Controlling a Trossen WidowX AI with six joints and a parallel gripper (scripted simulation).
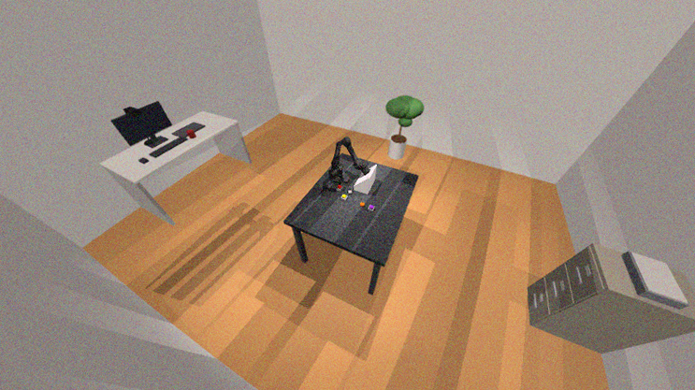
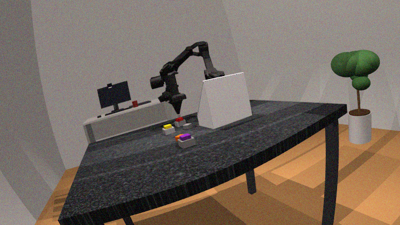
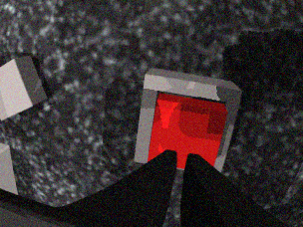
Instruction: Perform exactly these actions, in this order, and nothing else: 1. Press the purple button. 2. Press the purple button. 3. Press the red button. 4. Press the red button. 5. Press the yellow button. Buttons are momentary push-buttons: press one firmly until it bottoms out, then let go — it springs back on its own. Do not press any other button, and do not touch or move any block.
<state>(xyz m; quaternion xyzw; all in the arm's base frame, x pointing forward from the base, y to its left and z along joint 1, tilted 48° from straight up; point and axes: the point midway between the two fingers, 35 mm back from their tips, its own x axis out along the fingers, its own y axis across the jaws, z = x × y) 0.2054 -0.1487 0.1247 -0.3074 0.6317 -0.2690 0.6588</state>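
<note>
Now: the red button 3 cm below my gripper tip. From my gripper tip the other things lie so: small grey block: 11 cm to the left, 5 cm below; then yellow button: 9 cm ahead, 10 cm to the left, 3 cm below; then orange block: 9 cm ahead, 28 cm to the left, 5 cm below.
</note>
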